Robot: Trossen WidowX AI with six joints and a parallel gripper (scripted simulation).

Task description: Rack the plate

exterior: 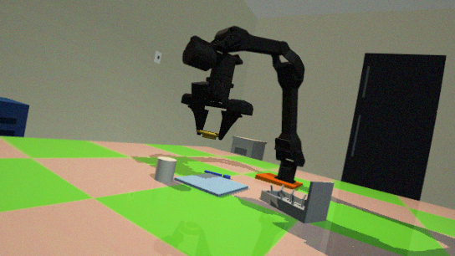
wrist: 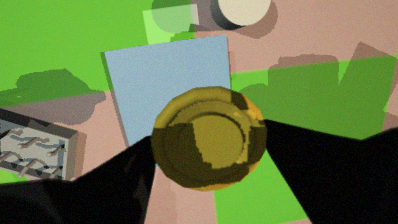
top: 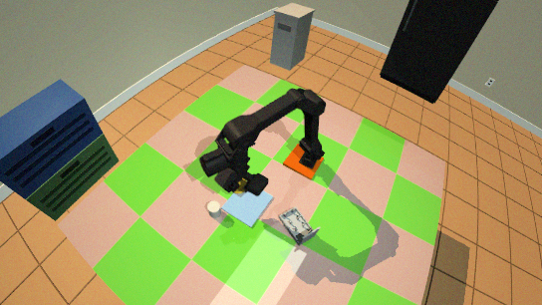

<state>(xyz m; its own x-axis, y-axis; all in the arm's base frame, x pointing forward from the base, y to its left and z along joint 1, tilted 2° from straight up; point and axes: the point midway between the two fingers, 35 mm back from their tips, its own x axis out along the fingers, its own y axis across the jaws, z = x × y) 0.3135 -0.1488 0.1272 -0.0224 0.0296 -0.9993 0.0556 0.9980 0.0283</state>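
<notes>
My gripper tip is now 2 cm past the grey dish rack, 23 cm to the right of it and 9 cm above it. Round my gripper tip: yellow plate 1 cm above; white cup 8 cm ahead, 5 cm to the right, 9 cm below; light blue mat 2 cm behind, 3 cm to the left, 11 cm below.
</notes>
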